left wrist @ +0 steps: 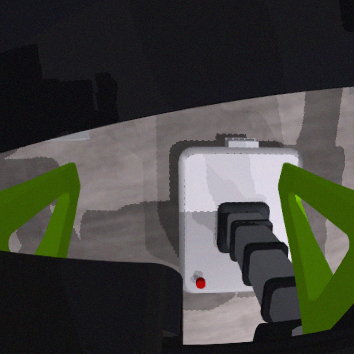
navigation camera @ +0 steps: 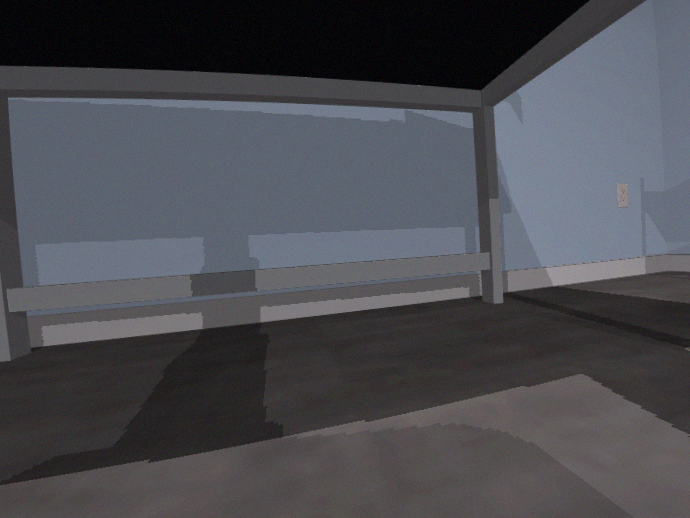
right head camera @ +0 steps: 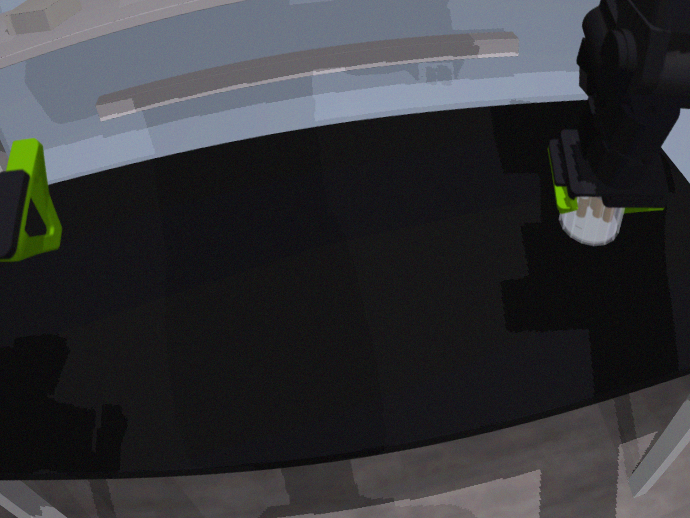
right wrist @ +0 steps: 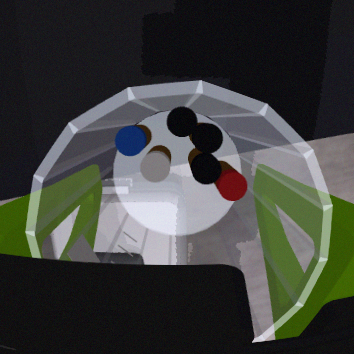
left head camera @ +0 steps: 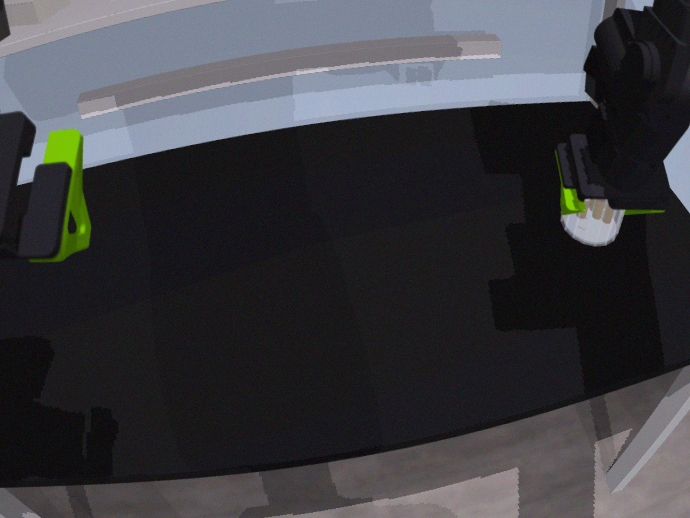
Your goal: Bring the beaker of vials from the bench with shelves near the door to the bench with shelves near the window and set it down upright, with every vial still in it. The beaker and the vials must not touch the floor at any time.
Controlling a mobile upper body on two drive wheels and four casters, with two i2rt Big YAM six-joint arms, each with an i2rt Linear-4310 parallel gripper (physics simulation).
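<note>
My right gripper (left head camera: 604,210) (right head camera: 601,209) (right wrist: 177,170) is shut on the clear beaker (left head camera: 591,231) (right head camera: 590,229) (right wrist: 177,215), which looks upright. Inside are vials with a blue cap (right wrist: 131,141), a pale cap (right wrist: 155,166), a red cap (right wrist: 232,185) and three black caps (right wrist: 182,121). In the head views the beaker shows against the right part of the black bench top (left head camera: 278,278) (right head camera: 278,278) (right wrist: 75,50); in the right wrist view the bench's front edge runs behind it. My left gripper (left wrist: 178,173) is wide open and empty. Whether this bench is near door or window does not show.
A long pale rail (left head camera: 278,61) (right head camera: 300,62) runs behind the bench top, with a shelf (left head camera: 111,19) (right head camera: 111,25) at the upper left. Bench leg (navigation camera: 490,223) and crossbar (navigation camera: 362,274) stand ahead. The robot's white base (left wrist: 200,175) is close to the bench's front edge.
</note>
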